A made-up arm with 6 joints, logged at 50 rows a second.
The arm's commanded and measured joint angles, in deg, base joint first. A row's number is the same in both.
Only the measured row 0 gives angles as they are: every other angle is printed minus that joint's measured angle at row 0.
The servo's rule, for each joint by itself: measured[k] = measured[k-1] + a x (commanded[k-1-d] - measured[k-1]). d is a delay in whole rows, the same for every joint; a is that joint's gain. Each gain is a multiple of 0.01, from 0.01 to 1. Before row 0 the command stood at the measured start. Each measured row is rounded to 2 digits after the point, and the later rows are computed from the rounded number. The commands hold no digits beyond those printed.
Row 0, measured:
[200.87, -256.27, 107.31, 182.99, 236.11, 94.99]
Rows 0 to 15, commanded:
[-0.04, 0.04, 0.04, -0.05, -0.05, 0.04]
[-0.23, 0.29, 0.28, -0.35, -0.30, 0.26]
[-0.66, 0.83, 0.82, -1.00, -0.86, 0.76]
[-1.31, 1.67, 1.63, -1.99, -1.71, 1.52]
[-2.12, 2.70, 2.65, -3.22, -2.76, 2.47]
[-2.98, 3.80, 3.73, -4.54, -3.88, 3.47]
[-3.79, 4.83, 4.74, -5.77, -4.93, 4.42]
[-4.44, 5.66, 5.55, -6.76, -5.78, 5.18]
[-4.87, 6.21, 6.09, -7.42, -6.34, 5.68]
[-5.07, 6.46, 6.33, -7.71, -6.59, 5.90]
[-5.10, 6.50, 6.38, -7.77, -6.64, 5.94]
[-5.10, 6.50, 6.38, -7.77, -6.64, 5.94]
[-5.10, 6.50, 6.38, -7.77, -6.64, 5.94]
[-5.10, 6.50, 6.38, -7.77, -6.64, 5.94]
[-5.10, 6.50, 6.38, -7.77, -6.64, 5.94]
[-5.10, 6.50, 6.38, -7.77, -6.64, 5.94]
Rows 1 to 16, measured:
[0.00, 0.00, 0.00, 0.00, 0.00, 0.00]
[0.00, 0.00, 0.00, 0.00, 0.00, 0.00]
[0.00, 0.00, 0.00, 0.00, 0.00, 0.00]
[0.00, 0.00, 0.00, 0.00, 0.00, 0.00]
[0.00, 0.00, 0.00, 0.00, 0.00, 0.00]
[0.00, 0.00, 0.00, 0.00, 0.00, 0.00]
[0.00, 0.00, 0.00, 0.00, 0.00, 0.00]
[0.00, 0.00, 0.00, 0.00, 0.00, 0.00]
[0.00, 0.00, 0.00, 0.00, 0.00, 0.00]
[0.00, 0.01, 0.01, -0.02, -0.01, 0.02]
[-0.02, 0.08, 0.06, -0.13, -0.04, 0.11]
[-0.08, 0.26, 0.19, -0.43, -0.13, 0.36]
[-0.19, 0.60, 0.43, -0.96, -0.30, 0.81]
[-0.36, 1.10, 0.81, -1.73, -0.57, 1.46]
[-0.60, 1.75, 1.31, -2.69, -0.93, 2.24]
[-0.89, 2.49, 1.89, -3.74, -1.37, 3.09]
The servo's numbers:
d 9
a 0.09 0.24 0.17 0.34 0.11 0.39

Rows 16 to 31, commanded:
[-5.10, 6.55, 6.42, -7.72, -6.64, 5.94]
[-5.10, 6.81, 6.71, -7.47, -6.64, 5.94]
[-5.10, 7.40, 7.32, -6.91, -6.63, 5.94]
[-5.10, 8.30, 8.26, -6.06, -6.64, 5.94]
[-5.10, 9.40, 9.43, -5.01, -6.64, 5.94]
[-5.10, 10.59, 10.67, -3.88, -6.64, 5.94]
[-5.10, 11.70, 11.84, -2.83, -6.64, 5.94]
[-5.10, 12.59, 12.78, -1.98, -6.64, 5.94]
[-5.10, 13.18, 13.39, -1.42, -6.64, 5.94]
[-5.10, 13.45, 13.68, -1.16, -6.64, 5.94]
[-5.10, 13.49, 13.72, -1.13, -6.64, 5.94]
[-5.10, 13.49, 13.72, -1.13, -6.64, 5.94]
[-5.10, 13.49, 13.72, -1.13, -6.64, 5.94]
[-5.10, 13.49, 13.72, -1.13, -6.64, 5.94]
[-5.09, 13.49, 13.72, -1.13, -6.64, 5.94]
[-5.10, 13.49, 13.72, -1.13, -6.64, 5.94]
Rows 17 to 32, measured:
[-1.21, 3.25, 2.51, -4.77, -1.86, 3.91]
[-1.54, 3.96, 3.12, -5.67, -2.35, 4.60]
[-1.86, 4.56, 3.67, -6.36, -2.82, 5.11]
[-2.15, 5.03, 4.13, -6.84, -3.24, 5.43]
[-2.42, 5.38, 4.51, -7.16, -3.61, 5.63]
[-2.66, 5.65, 4.83, -7.37, -3.94, 5.75]
[-2.88, 5.85, 5.09, -7.51, -4.24, 5.82]
[-3.08, 6.01, 5.31, -7.60, -4.50, 5.87]
[-3.26, 6.13, 5.49, -7.66, -4.74, 5.90]
[-3.43, 6.23, 5.65, -7.68, -4.95, 5.92]
[-3.58, 6.37, 5.83, -7.61, -5.14, 5.93]
[-3.72, 6.62, 6.08, -7.37, -5.30, 5.93]
[-3.84, 7.02, 6.45, -6.92, -5.45, 5.93]
[-3.95, 7.59, 6.96, -6.27, -5.58, 5.93]
[-4.05, 8.31, 7.59, -5.46, -5.70, 5.93]
[-4.14, 9.12, 8.31, -4.57, -5.80, 5.93]

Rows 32 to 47, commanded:
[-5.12, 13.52, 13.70, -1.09, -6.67, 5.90]
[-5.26, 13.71, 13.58, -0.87, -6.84, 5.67]
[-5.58, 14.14, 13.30, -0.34, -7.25, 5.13]
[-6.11, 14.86, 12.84, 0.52, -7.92, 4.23]
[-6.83, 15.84, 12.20, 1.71, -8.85, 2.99]
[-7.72, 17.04, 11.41, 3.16, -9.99, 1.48]
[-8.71, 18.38, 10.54, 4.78, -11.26, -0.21]
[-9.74, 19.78, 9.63, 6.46, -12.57, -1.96]
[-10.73, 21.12, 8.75, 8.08, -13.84, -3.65]
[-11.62, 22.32, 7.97, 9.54, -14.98, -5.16]
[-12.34, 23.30, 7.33, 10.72, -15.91, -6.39]
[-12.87, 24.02, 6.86, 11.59, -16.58, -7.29]
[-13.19, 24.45, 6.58, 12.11, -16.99, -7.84]
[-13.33, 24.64, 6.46, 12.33, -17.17, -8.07]
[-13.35, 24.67, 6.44, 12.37, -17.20, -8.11]
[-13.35, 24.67, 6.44, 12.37, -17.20, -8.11]
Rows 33 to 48, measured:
[-4.23, 9.95, 9.07, -3.69, -5.89, 5.93]
[-4.31, 10.73, 9.80, -2.92, -5.97, 5.93]
[-4.38, 11.38, 10.46, -2.32, -6.04, 5.93]
[-4.44, 11.89, 11.01, -1.92, -6.11, 5.93]
[-4.50, 12.27, 11.47, -1.65, -6.17, 5.93]
[-4.55, 12.56, 11.85, -1.47, -6.22, 5.93]
[-4.60, 12.78, 12.17, -1.35, -6.27, 5.93]
[-4.64, 12.95, 12.43, -1.28, -6.31, 5.93]
[-4.68, 13.08, 12.65, -1.23, -6.35, 5.93]
[-4.72, 13.19, 12.83, -1.18, -6.39, 5.92]
[-4.77, 13.31, 12.96, -1.07, -6.44, 5.82]
[-4.84, 13.51, 13.02, -0.82, -6.53, 5.55]
[-4.95, 13.83, 12.99, -0.36, -6.68, 5.04]
[-5.12, 14.31, 12.86, 0.34, -6.92, 4.24]
[-5.35, 14.97, 12.61, 1.30, -7.26, 3.16]
[-5.65, 15.79, 12.26, 2.48, -7.70, 1.85]

